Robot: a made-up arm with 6 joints. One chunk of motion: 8 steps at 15 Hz.
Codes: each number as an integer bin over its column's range. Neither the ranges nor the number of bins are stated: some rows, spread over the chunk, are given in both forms.
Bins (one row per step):
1: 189 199 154 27 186 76
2: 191 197 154 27 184 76
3: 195 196 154 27 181 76
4: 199 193 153 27 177 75
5: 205 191 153 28 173 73
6: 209 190 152 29 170 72
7: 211 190 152 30 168 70
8: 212 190 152 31 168 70
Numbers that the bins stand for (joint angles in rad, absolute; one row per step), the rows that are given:
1: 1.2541 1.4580 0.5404 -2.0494 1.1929 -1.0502
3: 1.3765 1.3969 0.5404 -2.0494 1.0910 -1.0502
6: 1.6620 1.2745 0.4996 -2.0086 0.8667 -1.1318
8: 1.7231 1.2745 0.4996 -1.9678 0.8259 -1.1725
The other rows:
2: 1.2949 1.4173 0.5404 -2.0494 1.1522 -1.0502
4: 1.4580 1.3357 0.5200 -2.0494 1.0094 -1.0706
5: 1.5804 1.2949 0.5200 -2.0290 0.9278 -1.1114
7: 1.7027 1.2745 0.4996 -1.9882 0.8259 -1.1725

